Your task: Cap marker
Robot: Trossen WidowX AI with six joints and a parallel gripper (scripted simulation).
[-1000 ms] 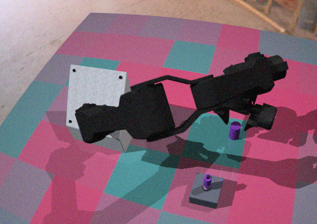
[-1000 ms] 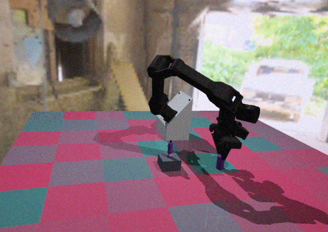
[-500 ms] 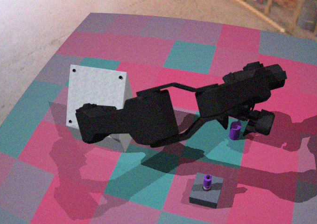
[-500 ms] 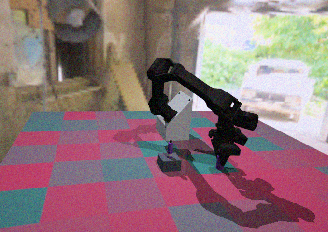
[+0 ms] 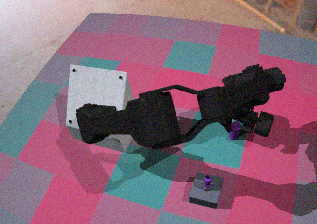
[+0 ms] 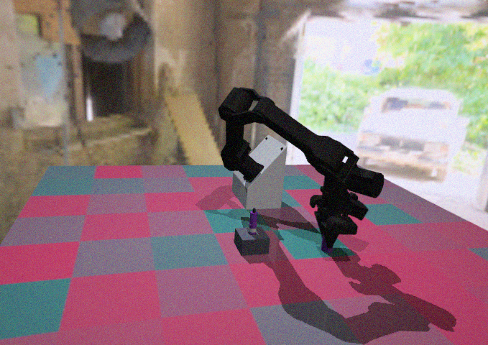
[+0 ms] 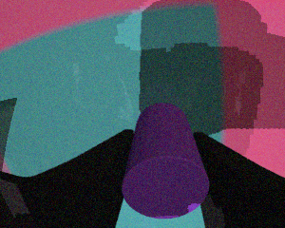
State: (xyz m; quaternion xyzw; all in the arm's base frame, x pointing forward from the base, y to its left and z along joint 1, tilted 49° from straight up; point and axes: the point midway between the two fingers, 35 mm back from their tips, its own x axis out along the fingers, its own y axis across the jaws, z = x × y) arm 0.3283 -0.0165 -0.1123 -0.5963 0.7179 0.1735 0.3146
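My gripper tip is now 50 mm past the dark holder block, 190 mm to the left of it and 10 mm below it. Also, from my gripper tip: purple cap 10 mm above.
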